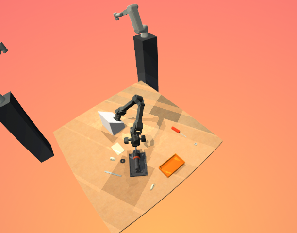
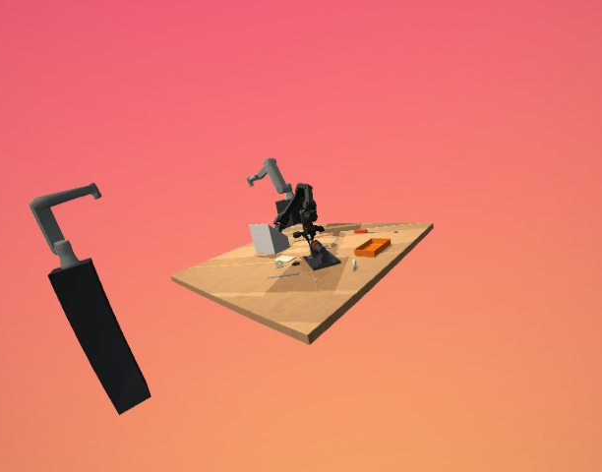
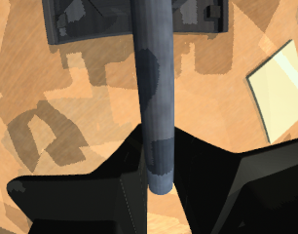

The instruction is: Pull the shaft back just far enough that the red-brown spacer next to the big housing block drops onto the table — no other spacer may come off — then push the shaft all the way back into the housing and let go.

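Right now my gripper tip is 6 cm short of the blue-grey shaft, 3 cm to the left of it and 3 cm below it. Also, from my gripper tip: red-brown spacer 14 cm ahead, 8 cm to the right, 3 cm above; grey support 16 cm ahead, 9 cm to the right; pale card 9 cm behind, 15 cm to the right, 4 cm below.
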